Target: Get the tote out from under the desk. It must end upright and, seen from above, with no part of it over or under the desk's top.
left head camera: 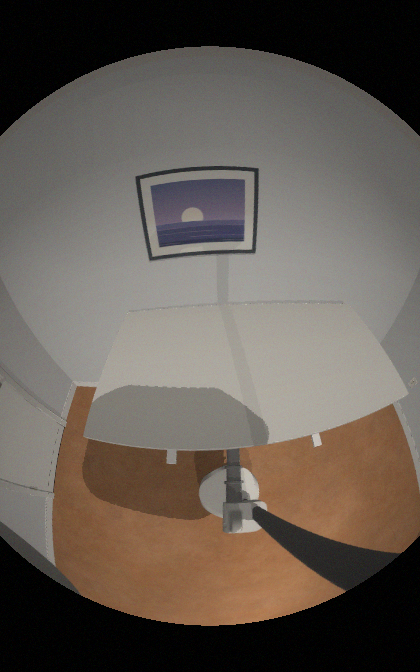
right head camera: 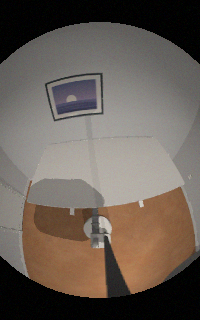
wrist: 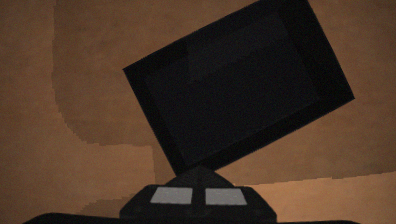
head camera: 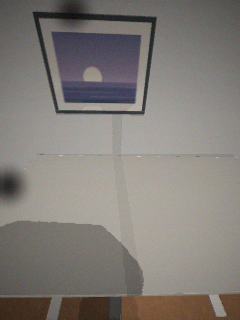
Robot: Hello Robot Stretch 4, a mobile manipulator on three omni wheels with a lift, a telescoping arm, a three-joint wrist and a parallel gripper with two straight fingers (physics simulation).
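Frame: origin at the robot's base, x ahead, y up, z right, level; metres.
Seen in the pictures: gripper, fingertip midpoint: (wrist: 200, 180).
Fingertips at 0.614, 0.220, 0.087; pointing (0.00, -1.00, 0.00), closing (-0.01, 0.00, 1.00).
A point is followed by its place in that frame, as x, y, z.
The black tote (wrist: 235, 85) {0.713, -0.025, 0.150} stands upright on the floor, seen from above and turned at an angle, with its open top up. It does not show in the head views, where the pale desk top (head camera: 190, 225) {0.446, 0.922, 0.322} (left head camera: 310, 350) {0.594, 0.922, 0.367} (right head camera: 130, 170) {0.485, 0.922, 0.338} covers the floor behind its front edge. My gripper (wrist: 200, 180) {0.614, 0.220, 0.087} is shut, its two fingertips together. In the wrist view the tips overlap the tote's near corner. The height between tips and rim is hard to judge, and I see no wall between the fingers. The gripper is hidden in the head views.
My arm (head camera: 115, 307) {0.222, 0.558, 0.004} (left head camera: 233, 480) {0.087, 0.572, -0.001} (right head camera: 95, 220) {0.113, 0.561, 0.008} runs in under the desk's front edge. White desk feet (left head camera: 171, 456) (left head camera: 316, 440) show at that edge, one on each side of the arm. A wall with a framed picture (head camera: 95, 67) {0.981, 1.467, -0.155} (left head camera: 198, 215) {0.981, 1.424, -0.143} rises behind the desk. A pale panel (left head camera: 30, 440) {0.010, 0.375, -1.671} stands at the left.
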